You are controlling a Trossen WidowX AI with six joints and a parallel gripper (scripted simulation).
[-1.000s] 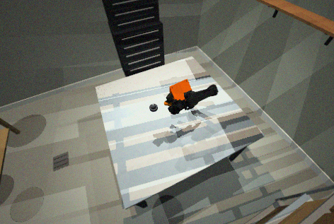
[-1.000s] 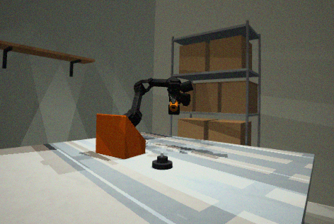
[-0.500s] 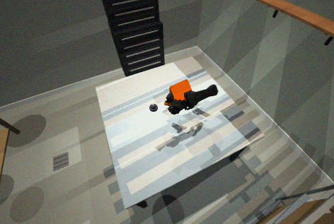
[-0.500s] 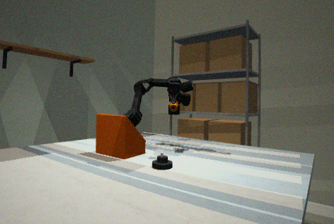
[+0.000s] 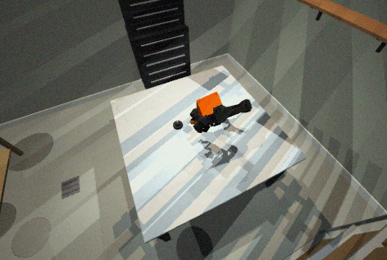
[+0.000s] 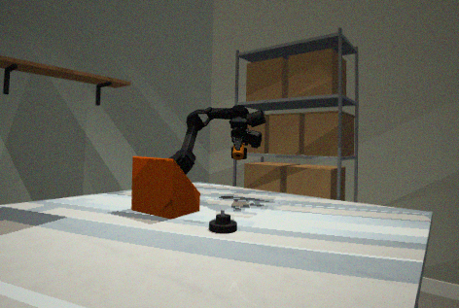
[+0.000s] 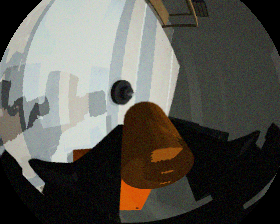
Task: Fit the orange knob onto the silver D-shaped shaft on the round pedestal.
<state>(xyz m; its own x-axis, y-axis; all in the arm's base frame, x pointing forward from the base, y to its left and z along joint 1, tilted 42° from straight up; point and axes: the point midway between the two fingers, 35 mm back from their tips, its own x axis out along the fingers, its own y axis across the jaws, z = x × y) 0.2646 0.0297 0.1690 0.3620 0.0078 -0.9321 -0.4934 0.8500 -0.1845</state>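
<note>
Now: the orange knob 20 mm behind my gripper tip, 20 mm to the left of it and 20 mm above it. From my gripper tip the other things lie so: round pedestal 80 mm ahead, 160 mm to the right, 190 mm below.
</note>
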